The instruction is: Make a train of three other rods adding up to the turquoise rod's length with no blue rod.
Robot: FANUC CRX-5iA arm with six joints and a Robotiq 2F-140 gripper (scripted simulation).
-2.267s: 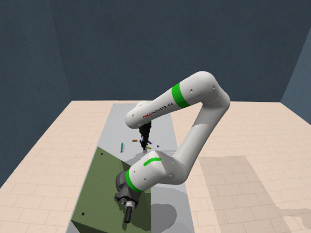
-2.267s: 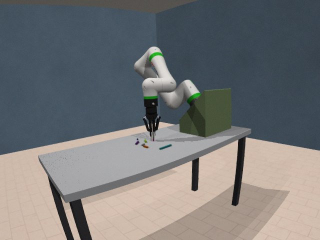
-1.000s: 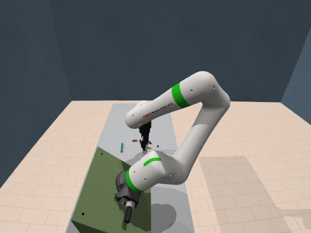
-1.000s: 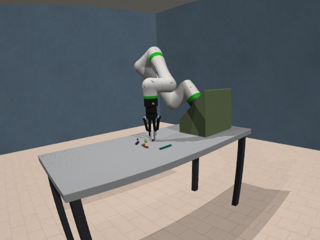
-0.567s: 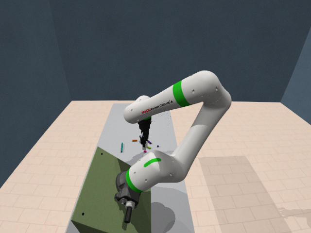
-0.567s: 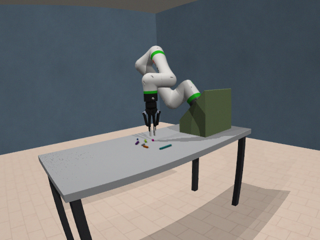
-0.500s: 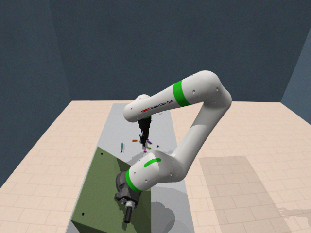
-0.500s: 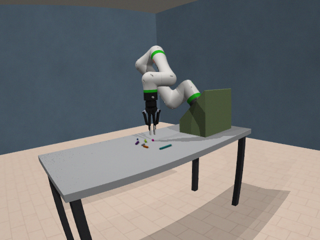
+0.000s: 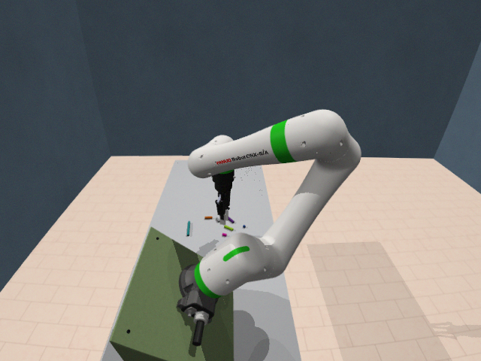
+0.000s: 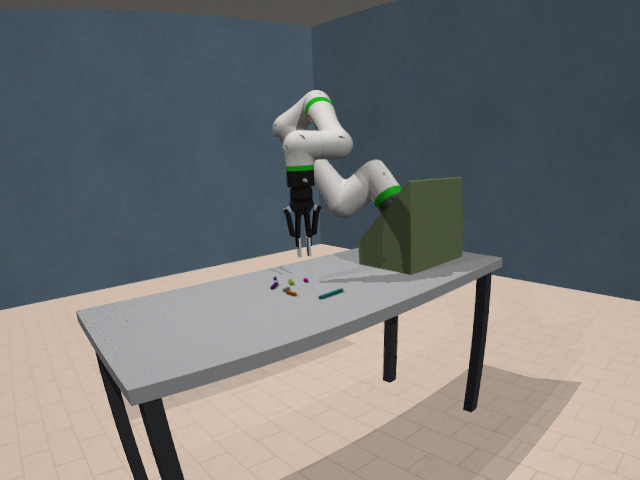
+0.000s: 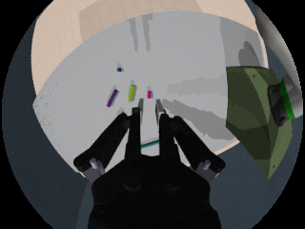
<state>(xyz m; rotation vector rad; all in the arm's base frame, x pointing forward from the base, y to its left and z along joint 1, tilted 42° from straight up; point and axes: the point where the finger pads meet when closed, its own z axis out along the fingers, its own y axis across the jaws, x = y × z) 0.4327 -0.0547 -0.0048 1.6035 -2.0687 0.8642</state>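
My hand is 110 mm short of the grey rod, 50 mm to the right of it and 120 mm above it. Round my hand: small blue rod (70 mm ahead, 100 mm to the right, 120 mm below); magenta rod (120 mm below); lime rod (50 mm ahead, 20 mm to the right, 120 mm below).
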